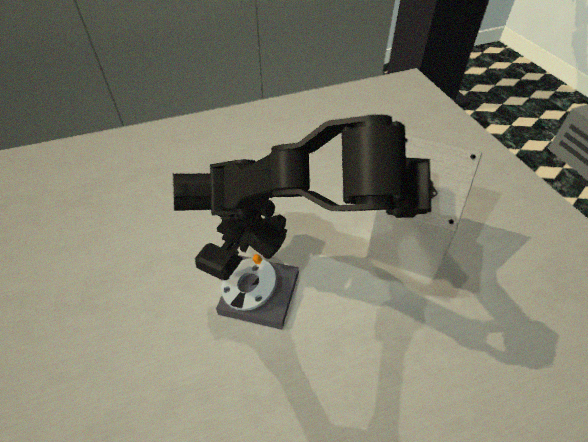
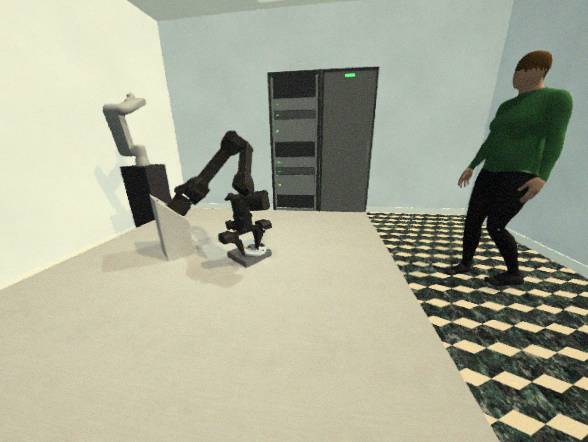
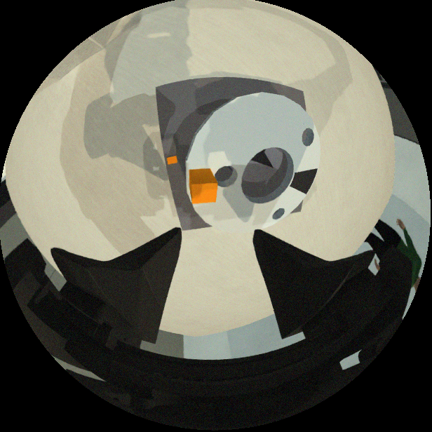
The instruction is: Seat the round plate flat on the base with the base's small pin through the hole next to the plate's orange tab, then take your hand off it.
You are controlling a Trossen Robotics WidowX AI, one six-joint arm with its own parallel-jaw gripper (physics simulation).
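Pixels of known places: gripper, fingertip midpoint: (image 1: 236, 261) (image 2: 250, 252); arm's base at its link origin: (image 1: 411, 189) (image 2: 175, 211).
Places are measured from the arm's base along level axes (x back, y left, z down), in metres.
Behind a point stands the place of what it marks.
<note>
The round white plate (image 1: 265, 286) {x -0.282, y 0.023, z 0.128 m} (image 2: 255, 254) {x -0.332, y -0.047, z 0.146 m} (image 3: 235, 120) lies off-centre on the dark square base (image 1: 287, 300) {x -0.249, y 0.047, z 0.158 m} (image 2: 246, 261) {x -0.308, y -0.080, z 0.158 m} (image 3: 172, 110), overhanging part of its edge. Its orange tab (image 1: 257, 259) {x -0.281, y -0.031, z 0.116 m} (image 3: 204, 192) is on the gripper's side, beside a hole (image 3: 226, 176) in which no pin can be made out. A small orange mark (image 3: 172, 160) shows on the base near the tab. The base's pin does not show. Whether the plate is tilted is hard to tell. My gripper (image 1: 243, 250) {x -0.318, y -0.054, z 0.135 m} (image 2: 250, 249) {x -0.318, y -0.054, z 0.135 m} (image 3: 217, 234) is open and empty, with its fingertips close over the plate's tab side.
A pale upright panel (image 2: 172, 232) {x -0.014, y -0.055, z 0.068 m} stands on the table (image 1: 125, 350) {x -0.542, y 0.030, z 0.182 m} (image 2: 250, 350) {x -0.431, y -0.410, z 0.182 m} beside the arm's mount. Beyond the table are a dark server cabinet (image 2: 347, 145), a person (image 2: 530, 130) in green, and a grey arm (image 2: 119, 130) on a black pedestal (image 2: 145, 192).
</note>
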